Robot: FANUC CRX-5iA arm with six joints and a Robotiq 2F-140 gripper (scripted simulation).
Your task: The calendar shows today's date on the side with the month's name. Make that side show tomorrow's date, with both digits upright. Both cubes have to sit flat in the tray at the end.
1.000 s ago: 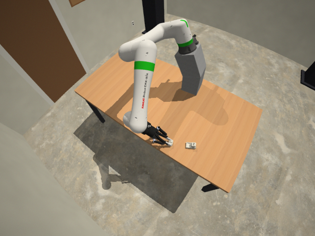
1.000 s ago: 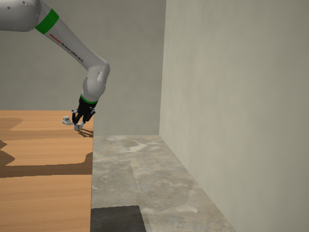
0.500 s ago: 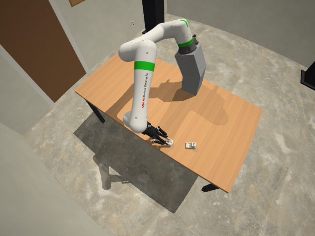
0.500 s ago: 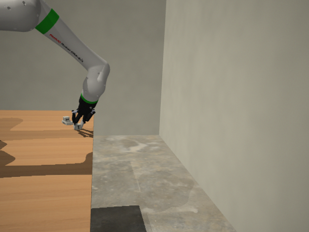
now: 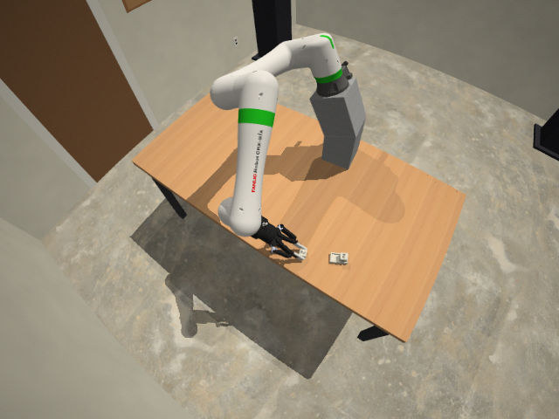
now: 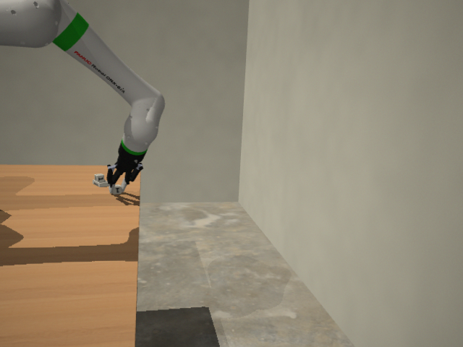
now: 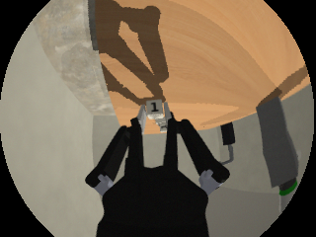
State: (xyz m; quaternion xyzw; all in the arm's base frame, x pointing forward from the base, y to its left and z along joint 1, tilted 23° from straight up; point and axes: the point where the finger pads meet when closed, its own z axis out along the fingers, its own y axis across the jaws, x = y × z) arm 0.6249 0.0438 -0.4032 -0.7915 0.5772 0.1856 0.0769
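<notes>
The white date cube lies 2 cm to the left of my hand, 2 cm below it and 1 cm behind it. The rest, counted from my hand: calendar tray: 16 cm to the left, 8 cm behind, 3 cm below.
</notes>
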